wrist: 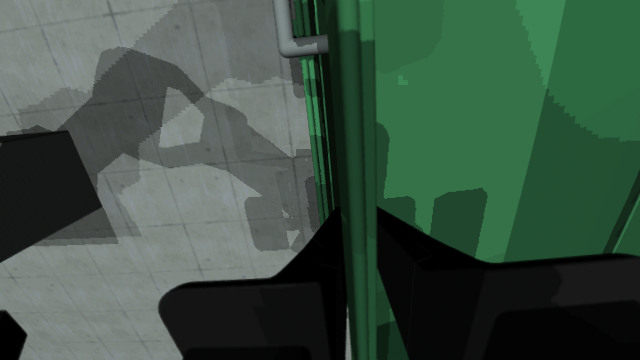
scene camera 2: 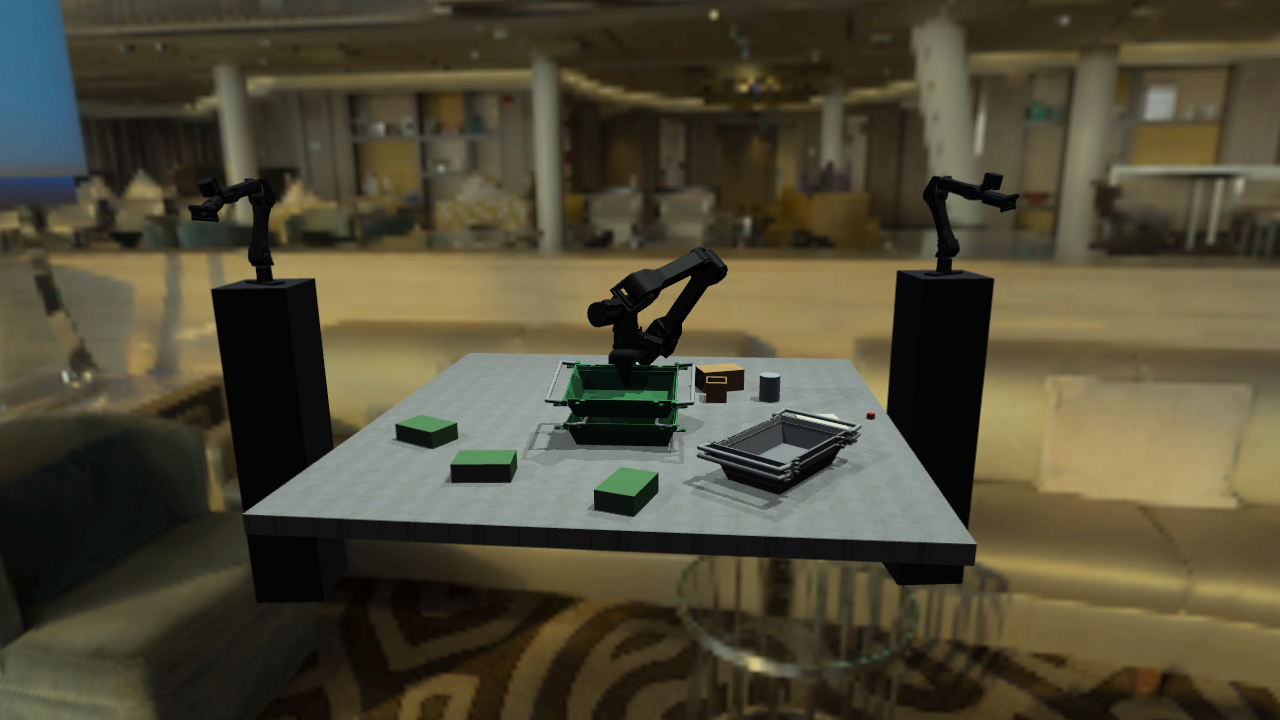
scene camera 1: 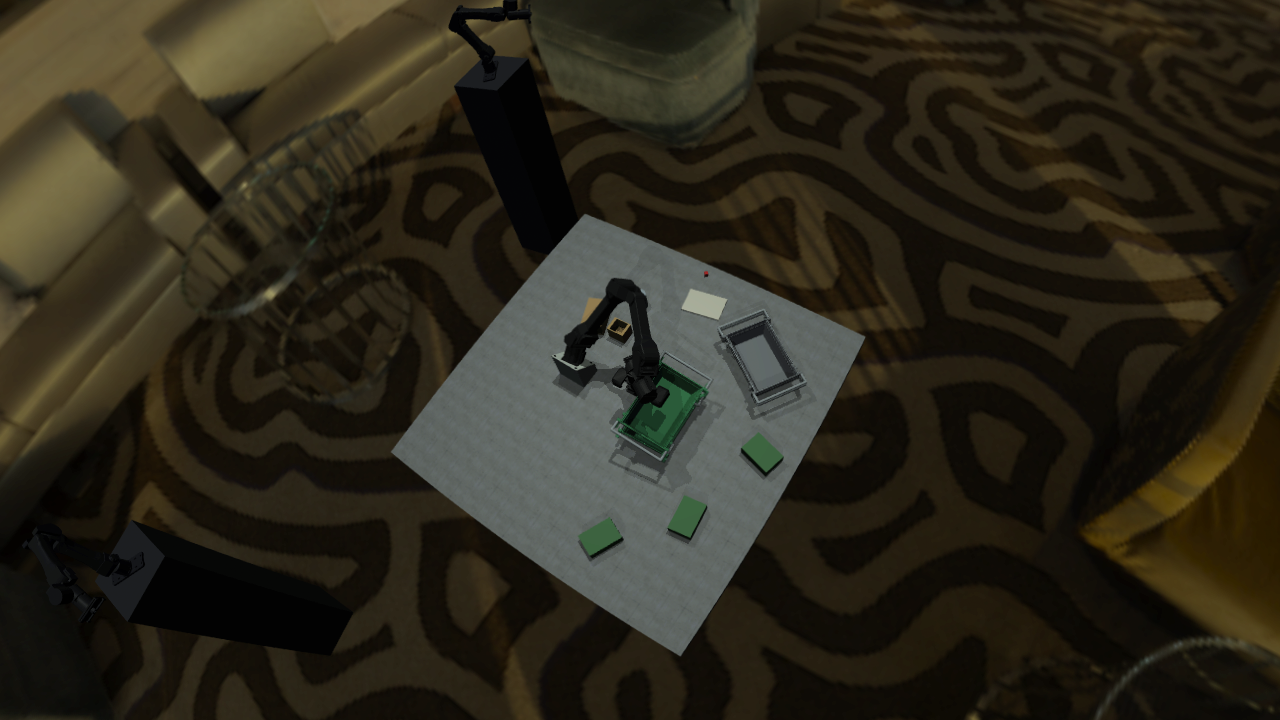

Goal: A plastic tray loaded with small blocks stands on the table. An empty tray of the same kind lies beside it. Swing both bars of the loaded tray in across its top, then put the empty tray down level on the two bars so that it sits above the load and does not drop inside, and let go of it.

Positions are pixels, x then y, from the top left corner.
A green tray shows in the wrist view [503, 136], in scene camera 2 and in scene camera 1. The same spot on the green tray: [scene camera 2: 596, 390] is [scene camera 1: 635, 418].
